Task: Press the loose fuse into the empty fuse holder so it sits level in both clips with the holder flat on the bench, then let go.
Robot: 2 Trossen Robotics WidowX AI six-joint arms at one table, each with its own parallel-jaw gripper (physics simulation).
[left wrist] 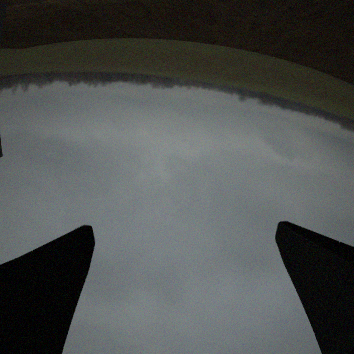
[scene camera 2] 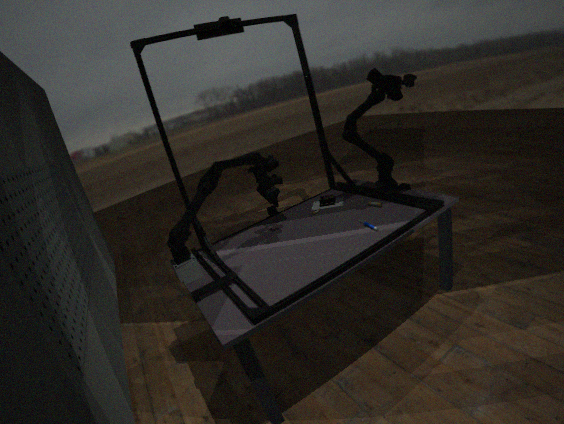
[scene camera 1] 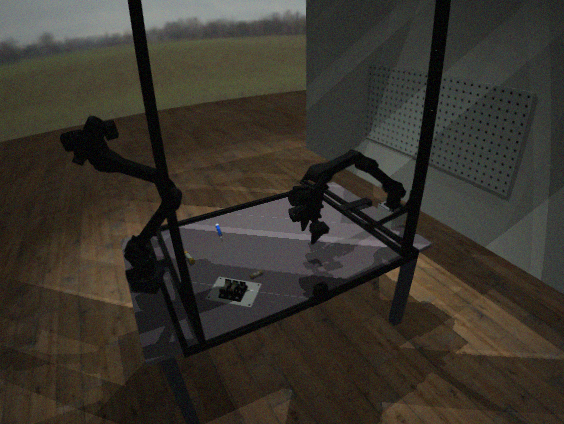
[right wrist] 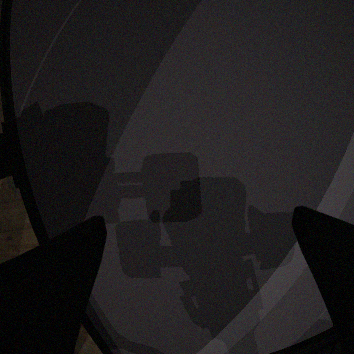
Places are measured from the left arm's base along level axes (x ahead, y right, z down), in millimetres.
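Pixels of known places: left gripper, fingertip midpoint: [left wrist: 187, 235] [scene camera 2: 409, 77]; right gripper, fingertip midpoint: [scene camera 2: 274, 205] [scene camera 1: 307, 237] [right wrist: 201, 222]; left arm's base, origin of the base link: [scene camera 2: 386, 182] [scene camera 1: 146, 273]; right arm's base, origin of the base link: [scene camera 2: 182, 259] [scene camera 1: 392, 205].
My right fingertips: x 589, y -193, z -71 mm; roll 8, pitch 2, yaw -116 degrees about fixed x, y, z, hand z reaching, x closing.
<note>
Ahead of a thing's pixels: the offset from my right fingertips to its top centre. "*": to the spot under its first point.
A pale plate @(* dy +195, dx -180, dz +122 mm) [scene camera 1: 253, 293] [scene camera 2: 317, 205] lies on the bench and carries black fuse holders @(* dy +197, dx -252, dz +113 mm) [scene camera 1: 233, 290] [scene camera 2: 327, 200]; their clips are too small and dark to read. A small tan cylinder @(dy +95, dx -187, dz +110 mm) [scene camera 1: 256, 274] [scene camera 2: 315, 211], fuse-like, lies beside the plate. A yellowish cylinder @(dy +23, dx -485, dz +103 mm) [scene camera 1: 189, 258] [scene camera 2: 374, 204] lies near the left arm's base. Which is the loose fuse I cannot tell. My left gripper [left wrist: 187, 235] is open and empty, raised high outside the bench, pointing away from it. My right gripper [scene camera 1: 308, 236] [scene camera 2: 274, 206] [right wrist: 201, 222] is open and empty above the bench, well away from the plate.
A blue tool @(dy -177, dx -411, dz +110 mm) [scene camera 1: 218, 230] [scene camera 2: 370, 226] with a thin tip lies on the bench. Black rails edge the bench, and an upright post [scene camera 1: 150, 100] stands between scene camera 1 and the left arm's side. A second post [scene camera 1: 429, 115] stands at the right. A pegboard [scene camera 1: 470, 125] leans at the wall.
</note>
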